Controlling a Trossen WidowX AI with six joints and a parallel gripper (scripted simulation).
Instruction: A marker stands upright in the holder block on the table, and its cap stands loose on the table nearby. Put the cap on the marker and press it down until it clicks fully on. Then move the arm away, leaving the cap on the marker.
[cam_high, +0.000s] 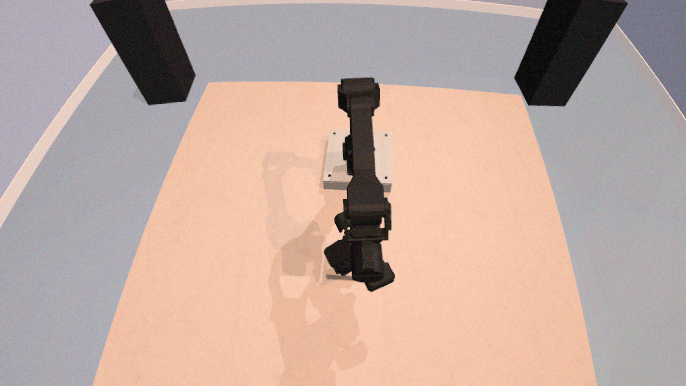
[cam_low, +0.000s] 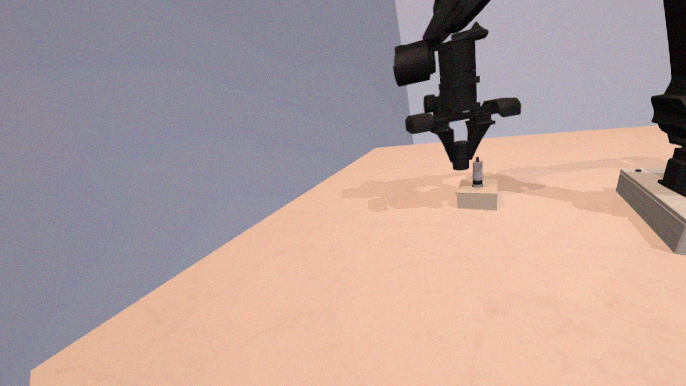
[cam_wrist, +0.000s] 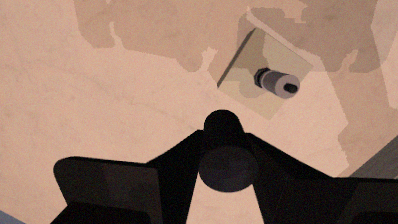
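The beige holder block is 30 mm behind my gripper tip, 50 mm to the right of it and 100 mm below it. From my gripper tip the other things lie so: dark cap (10 mm above).
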